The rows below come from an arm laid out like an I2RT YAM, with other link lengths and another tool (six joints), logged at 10 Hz.
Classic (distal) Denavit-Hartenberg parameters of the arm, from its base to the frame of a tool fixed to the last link. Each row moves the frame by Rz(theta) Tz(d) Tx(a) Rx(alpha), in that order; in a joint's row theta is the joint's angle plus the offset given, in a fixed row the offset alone. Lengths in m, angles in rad.
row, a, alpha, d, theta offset
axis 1, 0.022, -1.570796, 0.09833, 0
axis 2, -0.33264, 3.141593, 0, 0
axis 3, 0.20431, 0, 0, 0.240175
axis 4, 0.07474, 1.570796, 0.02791, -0.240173
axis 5, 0, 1.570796, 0.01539, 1.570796
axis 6, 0.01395, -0.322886, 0.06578, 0.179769
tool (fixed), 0, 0, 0.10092, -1.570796
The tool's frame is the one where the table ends.
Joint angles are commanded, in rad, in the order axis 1, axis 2, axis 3, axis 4, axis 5, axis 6. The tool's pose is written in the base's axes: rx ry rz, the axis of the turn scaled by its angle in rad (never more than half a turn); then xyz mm. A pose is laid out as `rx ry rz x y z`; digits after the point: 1 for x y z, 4 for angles.
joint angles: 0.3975 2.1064 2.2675 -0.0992 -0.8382 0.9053
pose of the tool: -1.6650 -0.3946 -0.4297 464.6 310.8 431.9
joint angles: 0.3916 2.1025 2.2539 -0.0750 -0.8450 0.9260
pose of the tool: -1.6539 -0.3885 -0.4249 464.9 308.5 433.5
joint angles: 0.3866 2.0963 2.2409 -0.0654 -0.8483 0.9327
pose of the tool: -1.6519 -0.3838 -0.4233 464.6 305.9 433.9
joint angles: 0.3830 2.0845 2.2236 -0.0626 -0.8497 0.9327
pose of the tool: -1.6539 -0.3805 -0.4227 462.6 303.1 434.3
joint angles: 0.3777 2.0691 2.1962 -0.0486 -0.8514 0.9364
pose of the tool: -1.6532 -0.3761 -0.4242 460.6 299.4 434.9
